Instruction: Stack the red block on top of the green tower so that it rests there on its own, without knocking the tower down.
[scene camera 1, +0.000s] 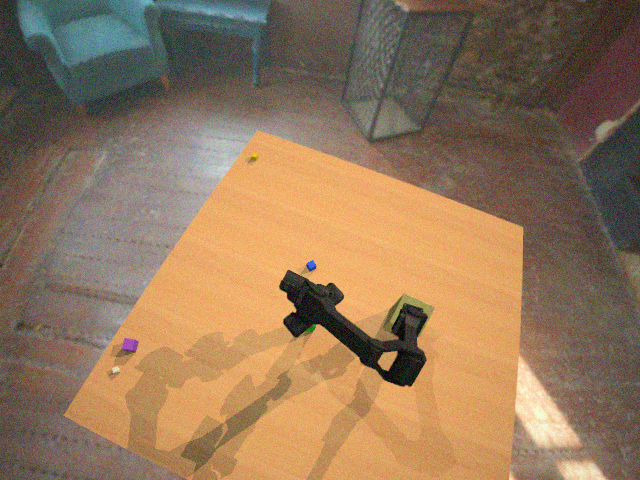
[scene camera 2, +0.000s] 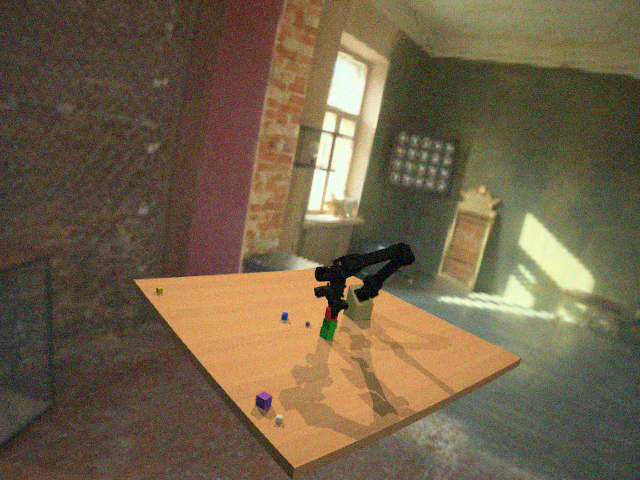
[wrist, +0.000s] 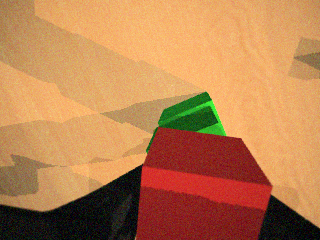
Observation:
The gripper (wrist: 193, 177) holds a red block (wrist: 188, 178). Further things: a green block (wrist: 204, 120).

